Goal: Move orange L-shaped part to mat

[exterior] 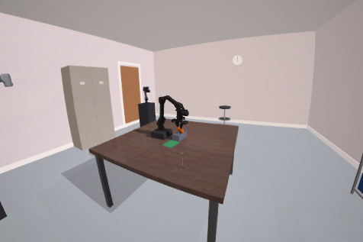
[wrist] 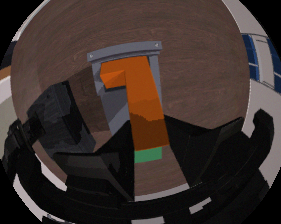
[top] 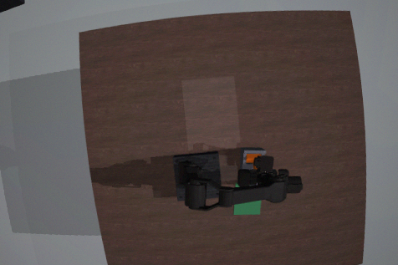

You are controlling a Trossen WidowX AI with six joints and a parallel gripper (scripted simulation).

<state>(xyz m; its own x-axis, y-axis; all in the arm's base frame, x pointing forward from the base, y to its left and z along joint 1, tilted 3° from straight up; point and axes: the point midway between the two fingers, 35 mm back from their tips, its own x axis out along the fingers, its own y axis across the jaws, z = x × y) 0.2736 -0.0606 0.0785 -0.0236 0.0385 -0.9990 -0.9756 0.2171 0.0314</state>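
Now: gripper tip 140 mm to the left of the green mat, 130 mm above it and 40 mm past it. Also, from my gripper tip: orange L-shaped part 30 mm to the left, 30 mm below, 10 mm behind.
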